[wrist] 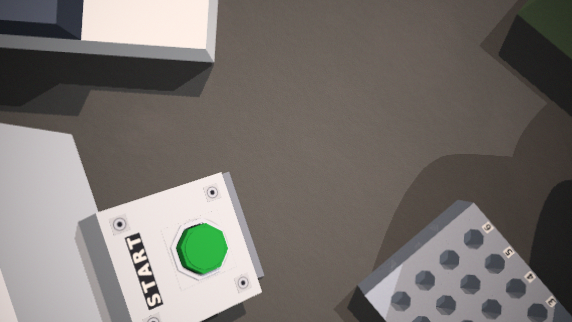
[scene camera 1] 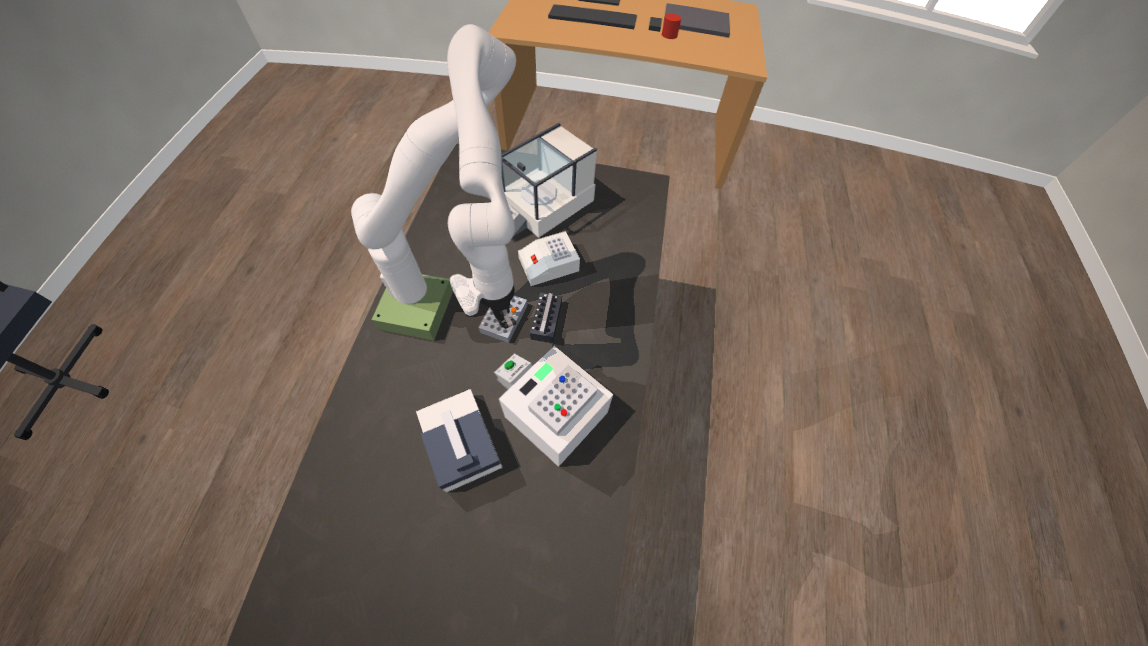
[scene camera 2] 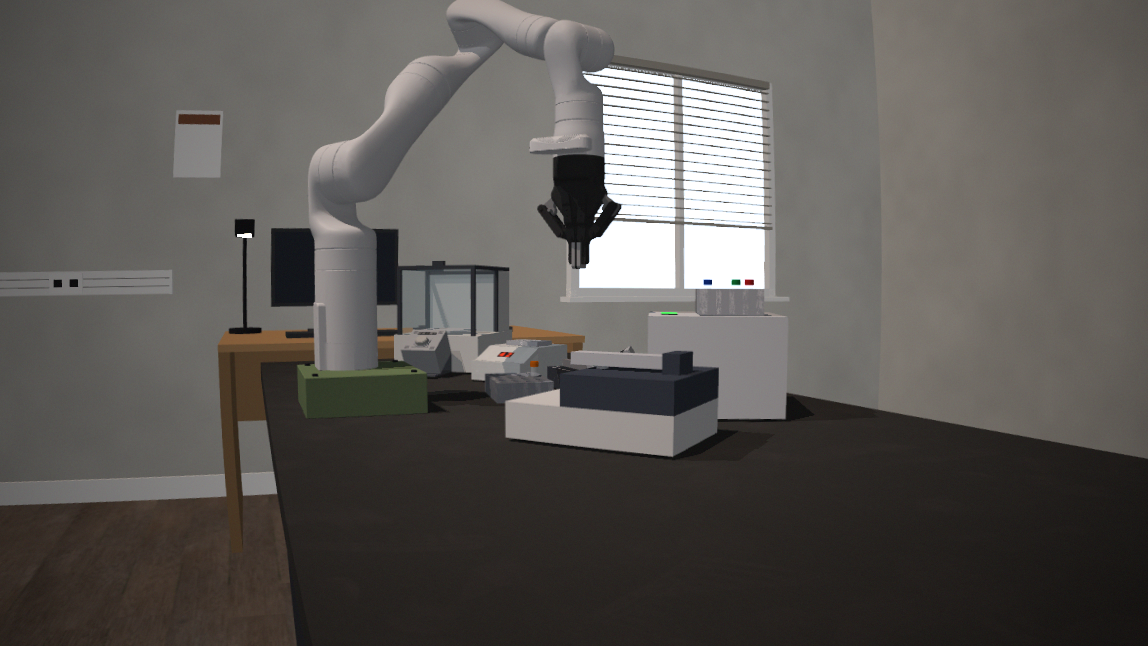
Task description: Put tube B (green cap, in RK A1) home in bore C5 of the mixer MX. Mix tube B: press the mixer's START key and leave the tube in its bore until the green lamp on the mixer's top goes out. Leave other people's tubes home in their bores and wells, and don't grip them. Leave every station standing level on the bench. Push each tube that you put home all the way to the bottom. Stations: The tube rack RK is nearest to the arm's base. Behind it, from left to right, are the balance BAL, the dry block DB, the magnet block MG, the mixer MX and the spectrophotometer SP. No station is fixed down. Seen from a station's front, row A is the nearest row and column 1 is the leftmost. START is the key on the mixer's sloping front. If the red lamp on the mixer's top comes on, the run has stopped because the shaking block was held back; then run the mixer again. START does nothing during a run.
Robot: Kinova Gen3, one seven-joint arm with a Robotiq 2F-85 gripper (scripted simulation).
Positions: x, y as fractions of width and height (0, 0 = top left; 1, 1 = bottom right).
Labels:
dry block: scene camera 1 0.47, 0.41; scene camera 2 0.45, 0.55; not seen in the wrist view (out of frame)
balance: scene camera 1 0.49, 0.29; scene camera 2 0.39, 0.48; not seen in the wrist view (out of frame)

